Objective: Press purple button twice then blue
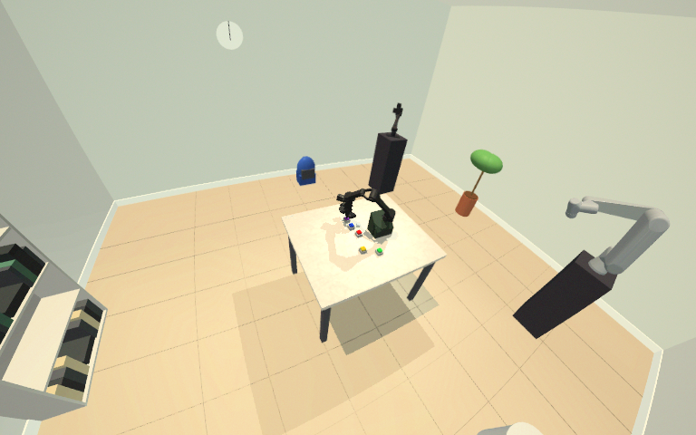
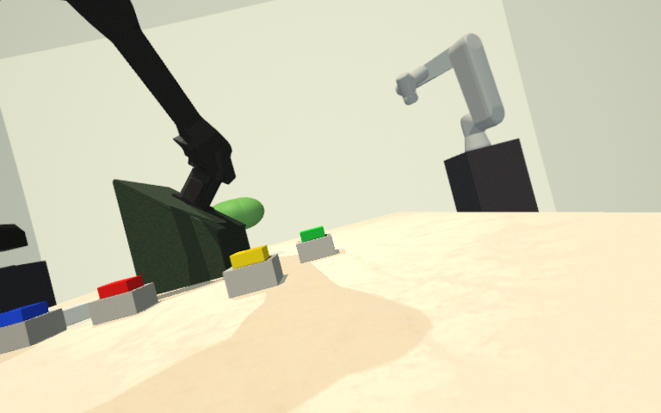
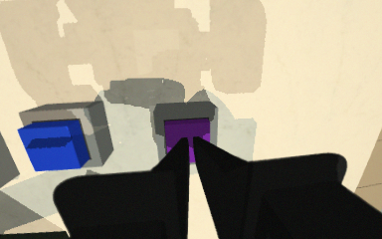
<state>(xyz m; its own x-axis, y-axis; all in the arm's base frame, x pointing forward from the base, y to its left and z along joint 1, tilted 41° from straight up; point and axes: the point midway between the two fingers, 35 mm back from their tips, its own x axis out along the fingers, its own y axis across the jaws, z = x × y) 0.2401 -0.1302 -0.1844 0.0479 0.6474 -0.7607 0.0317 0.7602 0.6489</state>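
Now: the purple button 1 cm below my gripper tip. Also, from my gripper tip: small grey block 9 cm to the left, 7 cm behind, 2 cm below; then red button 19 cm to the left, 1 cm behind; then blue button 9 cm to the left, 1 cm ahead.
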